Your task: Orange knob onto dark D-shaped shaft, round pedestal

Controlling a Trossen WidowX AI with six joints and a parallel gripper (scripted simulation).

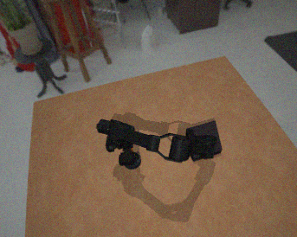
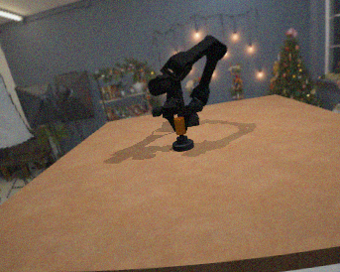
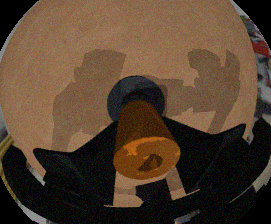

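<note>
My gripper tip is 2 cm below the orange knob. Round my gripper tip: round pedestal (4 cm below).
</note>
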